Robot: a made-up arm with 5 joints.
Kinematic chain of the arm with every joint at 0, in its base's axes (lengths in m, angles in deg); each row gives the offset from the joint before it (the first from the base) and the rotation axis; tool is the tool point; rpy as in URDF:
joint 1: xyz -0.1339 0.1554 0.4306 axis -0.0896 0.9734 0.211
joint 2: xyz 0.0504 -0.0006 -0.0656 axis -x
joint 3: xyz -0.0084 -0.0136 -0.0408 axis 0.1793 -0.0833 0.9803
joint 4: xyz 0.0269 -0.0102 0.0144 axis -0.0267 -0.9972 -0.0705
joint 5: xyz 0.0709 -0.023 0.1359 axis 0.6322 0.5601 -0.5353
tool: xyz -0.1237 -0.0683 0.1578 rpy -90 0 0
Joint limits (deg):
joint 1: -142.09..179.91
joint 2: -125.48..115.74
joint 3: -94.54..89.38
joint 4: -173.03..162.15
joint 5: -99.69..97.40
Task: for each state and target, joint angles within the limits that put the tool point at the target. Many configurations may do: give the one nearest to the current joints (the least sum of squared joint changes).
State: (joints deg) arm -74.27 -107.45 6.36 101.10 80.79
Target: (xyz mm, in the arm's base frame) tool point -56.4 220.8 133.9
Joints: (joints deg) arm -60.33 -96.85 -0.89 83.43 79.06
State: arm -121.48 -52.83 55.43 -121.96 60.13
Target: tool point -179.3 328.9 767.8
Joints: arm -118.14 -50.22 65.66 -136.57 57.75
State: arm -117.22 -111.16 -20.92 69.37 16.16
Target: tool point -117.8 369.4 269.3
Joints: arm -90.49 -116.69 -20.06 112.37 16.13
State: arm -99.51 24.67 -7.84 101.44 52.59
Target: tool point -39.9 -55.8 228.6
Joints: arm -113.79 25.15 27.45 98.21 61.14
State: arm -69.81 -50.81 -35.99 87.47 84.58
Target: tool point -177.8 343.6 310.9
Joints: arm -95.29 -38.07 -74.57 81.62 90.32
